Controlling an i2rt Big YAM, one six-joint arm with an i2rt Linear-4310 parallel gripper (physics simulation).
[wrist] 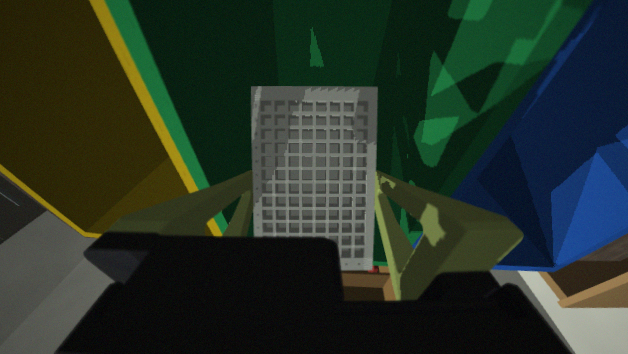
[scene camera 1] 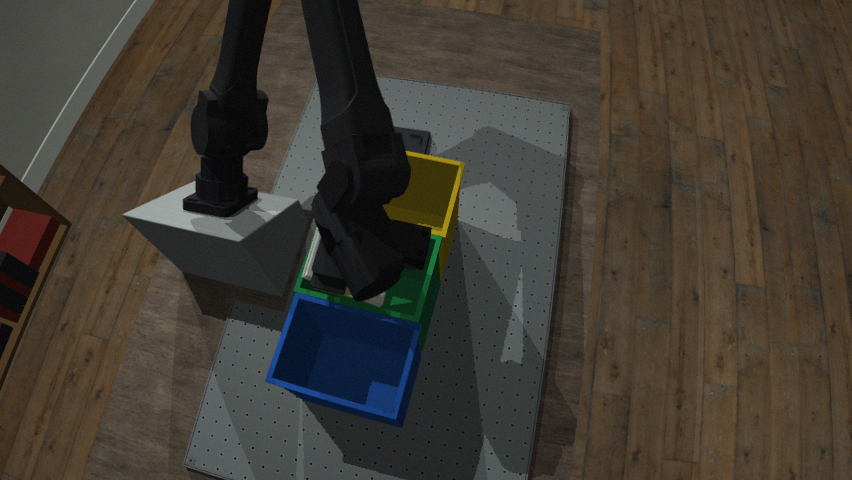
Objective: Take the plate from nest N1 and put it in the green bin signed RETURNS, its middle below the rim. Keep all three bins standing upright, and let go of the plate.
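Frame: origin at the arm's base, x right, y back, z down, level; metres.
Seen in the pictures: gripper, fingertip midpoint: (wrist: 314, 177); arm's base, origin of the base link: (scene camera 1: 221, 202).
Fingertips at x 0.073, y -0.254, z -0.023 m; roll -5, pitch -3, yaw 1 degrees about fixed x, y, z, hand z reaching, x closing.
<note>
Offsets run from my fingertips to a thing's top centre. "*": to the spot under its first point. Level surfaces: height alone.
The plate (wrist: 315, 160), light grey with a grid of square wells, is held by its long sides. My gripper (wrist: 314, 177) is shut on the plate, with one olive finger on each side. In the scene view, parts of the plate {* dx +0.030, dy -0.038, dz +0.034 m} (scene camera 1: 375, 297) show beside my wrist, within the outline of the green bin's mouth; how deep it sits cannot be told. The green bin {* dx +0.010, dy -0.118, dz -0.034 m} (scene camera 1: 430, 277) (wrist: 160, 100) stands upright under the arm. The yellow bin {dx -0.124, dy -0.040, dz -0.031 m} (scene camera 1: 454, 196) (wrist: 145, 100) and blue bin {dx +0.136, dy -0.027, dz -0.031 m} (scene camera 1: 411, 369) (wrist: 590, 200) stand upright on either side. The fingertips are hidden in the scene view.
The bins stand in a tight row on a grey perforated board {dz +0.149 m} (scene camera 1: 500, 405). A grey block (scene camera 1: 220, 256) bearing an arm mount stands left of the green bin. A dark flat fixture {dx -0.297, dy +0.038, dz +0.134 m} (scene camera 1: 417, 140) lies behind the yellow bin. A shelf with red and black items is at far left.
</note>
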